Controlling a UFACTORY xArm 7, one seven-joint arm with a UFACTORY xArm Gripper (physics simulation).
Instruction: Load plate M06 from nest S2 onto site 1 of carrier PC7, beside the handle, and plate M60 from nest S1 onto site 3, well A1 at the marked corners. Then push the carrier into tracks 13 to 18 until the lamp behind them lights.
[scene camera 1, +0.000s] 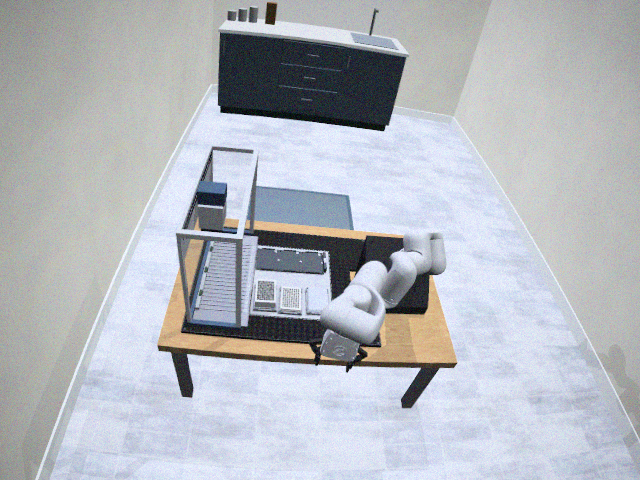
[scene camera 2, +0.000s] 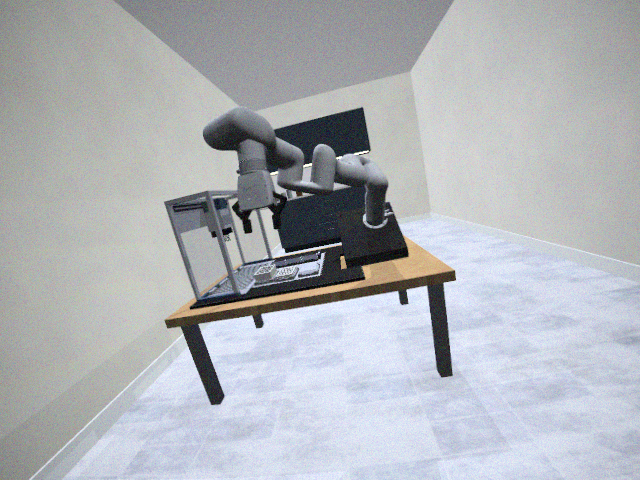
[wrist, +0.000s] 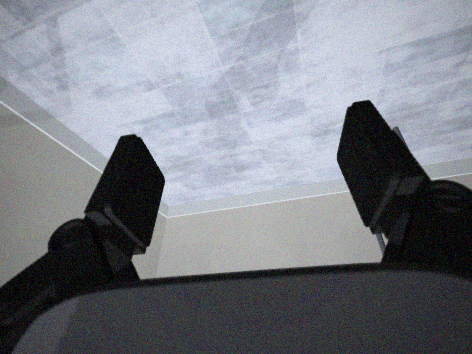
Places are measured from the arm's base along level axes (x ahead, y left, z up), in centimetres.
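Pixels of known places: gripper, between the fingertips: (scene camera 1: 332, 365) (scene camera 2: 262, 231) (wrist: 243, 145); arm's base, origin of its link: (scene camera 2: 375, 219).
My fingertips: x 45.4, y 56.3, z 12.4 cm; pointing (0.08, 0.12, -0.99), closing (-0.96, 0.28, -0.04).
Ahead of a thing's pixels: the offset from my fingertips to its top centre. "pt": to the spot under its first point. Level surfaces: height alone.
My gripper (scene camera 1: 333, 364) (scene camera 2: 262, 228) (wrist: 243, 145) is open and empty, high above the table's front side. The dark, long carrier {dy -73.0, dx +2.9, dz -26.7 cm} (scene camera 1: 294, 260) (scene camera 2: 303, 259) lies at the back of the white tray, with a block at its right end that may be the handle. In front of it stand a taller plate {dy -51.0, dx +15.6, dz -24.3 cm} (scene camera 1: 265, 290) (scene camera 2: 265, 270) at the left and a low white plate {dy -49.3, dx +5.0, dz -27.1 cm} (scene camera 1: 291, 297) (scene camera 2: 285, 272) beside it. Their labels are unreadable. The grooved track deck (scene camera 1: 223, 281) lies to their left, with small green marks along its far-left edge. I cannot tell whether a lamp is lit.
A pale blue-white block {dy -48.8, dx -6.6, dz -27.1 cm} (scene camera 1: 317, 300) (scene camera 2: 309, 268) sits right of the plates. A tall frame (scene camera 1: 238, 279) (scene camera 2: 220, 242) stands around the deck, with a blue-topped grey unit {pt dy -60.7, dx +37.5, dz +6.8 cm} (scene camera 1: 211, 215) hanging inside. A black mat {dz -29.6 cm} (scene camera 1: 284, 329) lies beneath, and the arm's black base (scene camera 2: 374, 240) stands at the right.
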